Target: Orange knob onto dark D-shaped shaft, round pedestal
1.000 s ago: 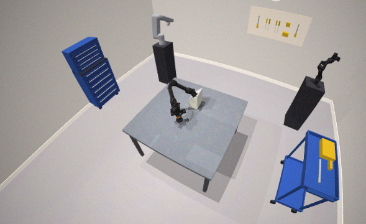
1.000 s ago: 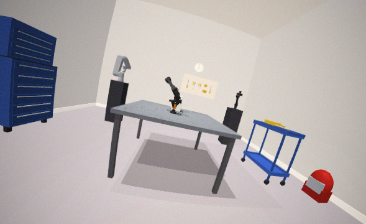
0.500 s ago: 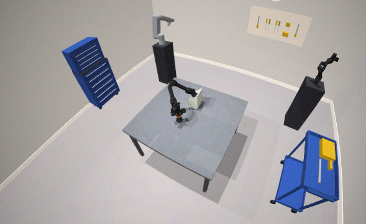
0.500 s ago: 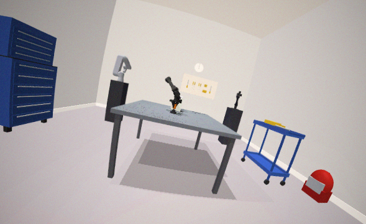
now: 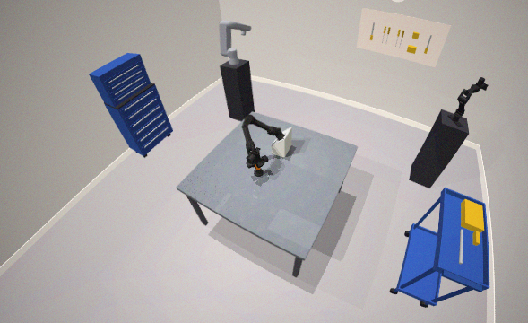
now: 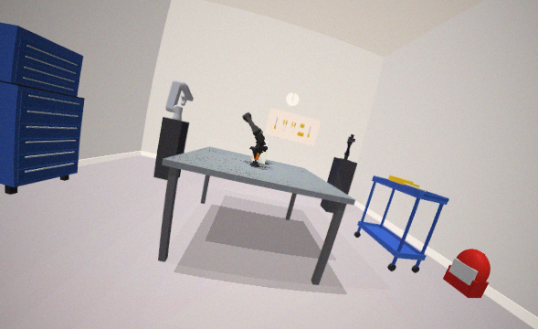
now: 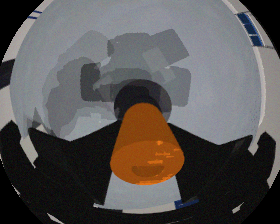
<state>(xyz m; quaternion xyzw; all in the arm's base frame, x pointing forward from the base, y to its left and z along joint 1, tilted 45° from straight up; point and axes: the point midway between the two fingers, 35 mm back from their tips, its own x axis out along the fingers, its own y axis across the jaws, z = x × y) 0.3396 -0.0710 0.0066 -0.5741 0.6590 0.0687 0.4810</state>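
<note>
Right now my gripper tip is 20 mm below the orange knob. Also, from my gripper tip: dark round pedestal: 40 mm below.
</note>
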